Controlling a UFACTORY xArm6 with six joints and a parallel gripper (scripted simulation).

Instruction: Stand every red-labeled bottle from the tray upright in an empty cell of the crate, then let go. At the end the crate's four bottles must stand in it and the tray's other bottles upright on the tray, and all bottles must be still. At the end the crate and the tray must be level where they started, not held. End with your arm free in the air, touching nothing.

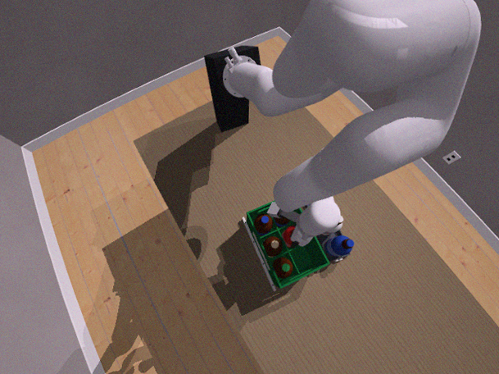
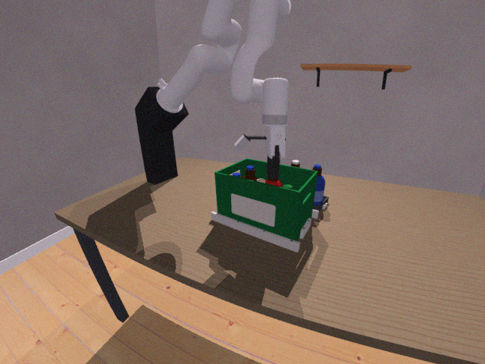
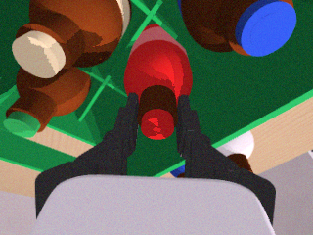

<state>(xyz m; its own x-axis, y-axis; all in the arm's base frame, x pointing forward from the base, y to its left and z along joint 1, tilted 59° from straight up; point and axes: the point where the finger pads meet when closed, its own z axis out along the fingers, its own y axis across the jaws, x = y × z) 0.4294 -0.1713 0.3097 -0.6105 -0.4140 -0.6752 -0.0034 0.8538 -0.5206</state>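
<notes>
Now: the red-labeled bottle 70 mm below my hand. The rest, counted from my hand: green crate 20 mm behind, 40 mm to the right, 80 mm below; then white-labeled bottle 120 mm ahead, 120 mm to the left, 80 mm below; then blue-labeled bottle 180 mm ahead, 60 mm to the left, 80 mm below.
</notes>
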